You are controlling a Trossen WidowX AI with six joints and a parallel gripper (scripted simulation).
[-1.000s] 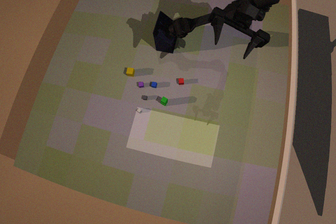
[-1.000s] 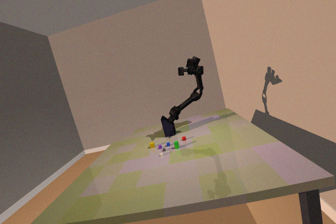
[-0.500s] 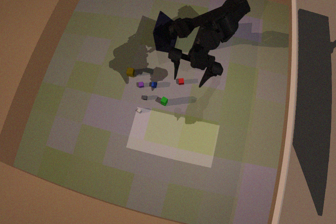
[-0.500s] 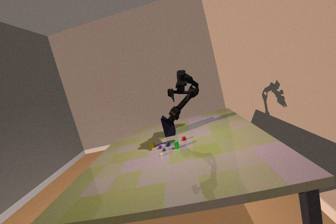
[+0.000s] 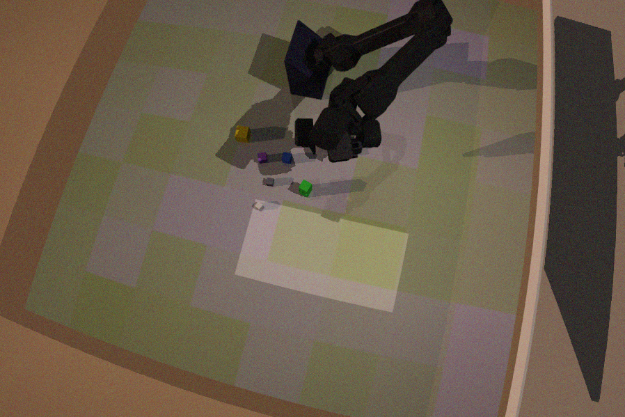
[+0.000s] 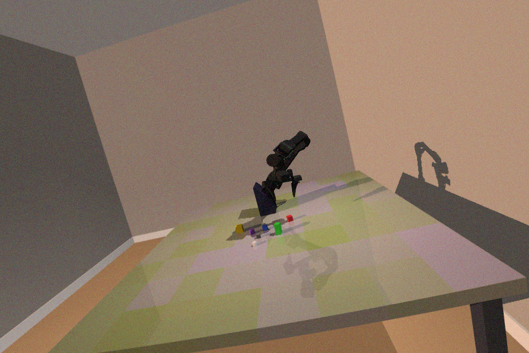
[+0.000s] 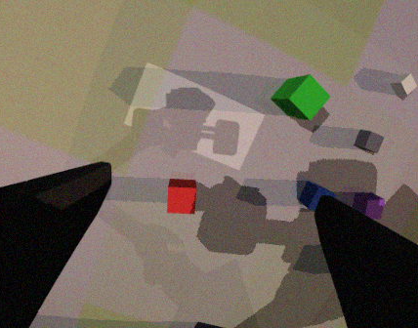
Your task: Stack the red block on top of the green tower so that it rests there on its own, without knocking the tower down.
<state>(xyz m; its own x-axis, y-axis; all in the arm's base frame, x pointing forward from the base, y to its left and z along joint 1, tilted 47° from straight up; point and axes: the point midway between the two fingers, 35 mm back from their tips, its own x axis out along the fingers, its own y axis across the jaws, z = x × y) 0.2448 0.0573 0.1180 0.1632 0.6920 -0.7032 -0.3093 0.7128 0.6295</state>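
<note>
Now: the red block 50 mm behind my gripper tip, 10 mm to the right of it and 120 mm below it. From my gripper tip the other things lie so: grey block 80 mm ahead, 150 mm to the right, 120 mm below; then blue block 130 mm to the right, 120 mm below; then purple block 20 mm ahead, 190 mm to the right, 120 mm below.
</note>
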